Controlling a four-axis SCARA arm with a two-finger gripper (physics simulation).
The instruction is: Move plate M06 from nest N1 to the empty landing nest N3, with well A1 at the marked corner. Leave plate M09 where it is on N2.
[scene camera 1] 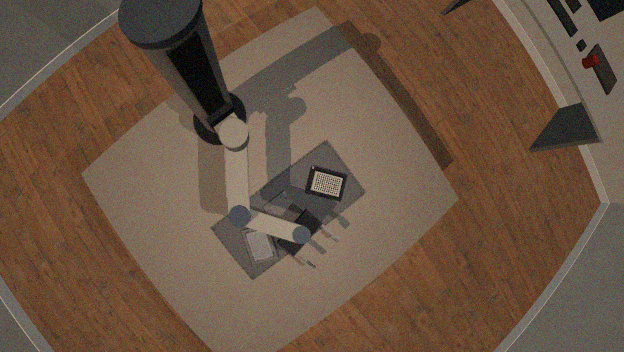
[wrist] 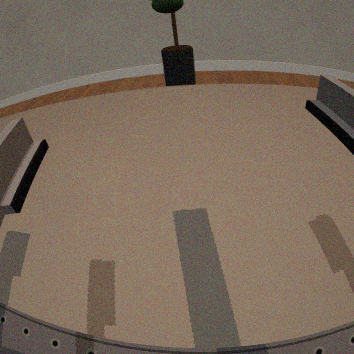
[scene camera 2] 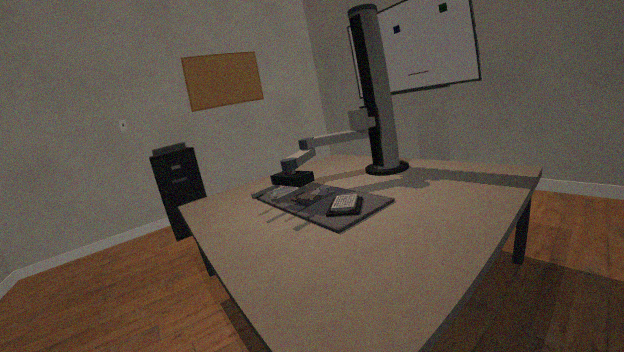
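Note:
A pale plate with rows of wells [scene camera 1: 327, 184] [scene camera 2: 344, 201] sits in a dark nest at one end of the grey board [scene camera 1: 354, 189] [scene camera 2: 376, 201] [wrist: 37, 341]. A second, flatter-looking pale plate [scene camera 1: 260, 245] sits at the board's other end. An empty nest [scene camera 1: 278, 204] lies between them, partly hidden by the arm. I cannot read plate or nest labels or see which corner holds A1. My gripper [scene camera 1: 325, 253] [wrist: 179, 99] is wide open and empty. Its black hand is low over the board beside the second plate, and its fingers reach past the board's long edge over the table.
The arm's column [scene camera 1: 192, 65] [scene camera 2: 377, 90] stands on the table [scene camera 1: 150, 200] [scene camera 2: 400, 250] behind the board. The forearm [scene camera 1: 274, 226] crosses above the board, between the two plates. A potted plant [wrist: 178, 66] stands beyond the table edge. Arm and finger shadows fall across the board and table.

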